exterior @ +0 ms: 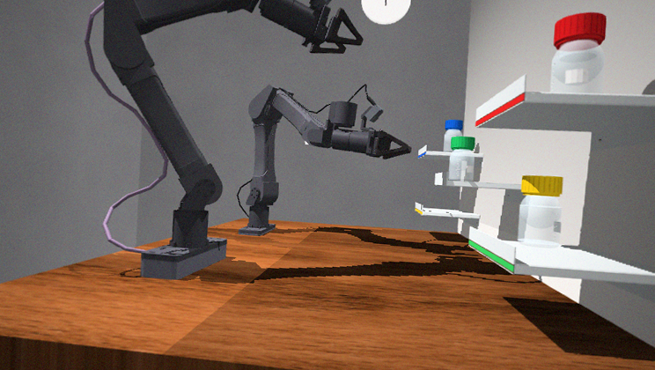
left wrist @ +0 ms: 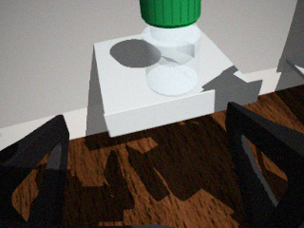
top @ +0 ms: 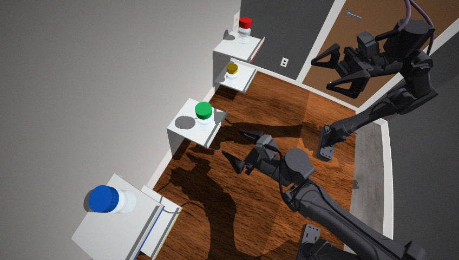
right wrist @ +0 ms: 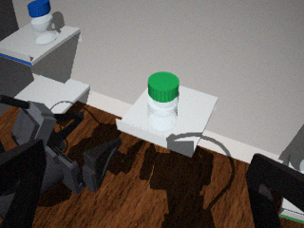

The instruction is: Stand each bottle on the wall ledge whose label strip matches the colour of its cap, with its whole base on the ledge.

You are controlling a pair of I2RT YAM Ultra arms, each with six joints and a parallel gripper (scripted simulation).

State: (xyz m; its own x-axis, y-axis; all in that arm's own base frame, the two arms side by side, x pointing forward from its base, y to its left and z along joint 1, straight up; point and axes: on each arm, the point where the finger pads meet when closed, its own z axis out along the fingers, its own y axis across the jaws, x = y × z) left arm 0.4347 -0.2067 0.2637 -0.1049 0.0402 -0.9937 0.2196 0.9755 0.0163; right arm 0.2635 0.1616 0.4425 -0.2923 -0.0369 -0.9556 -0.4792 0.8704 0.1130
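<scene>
Now: right hand 28 cm short of the green-capped bottle, 23 cm above it and 10 cm to the right of it. From my right hand the other things lie so: red-capped bottle (34 cm to the right, 30 cm ahead, 14 cm below); then yellow-capped bottle (33 cm below, 31 cm ahead, 24 cm to the right); then wall (42 cm ahead, 9 cm to the left, 2 cm below).
</scene>
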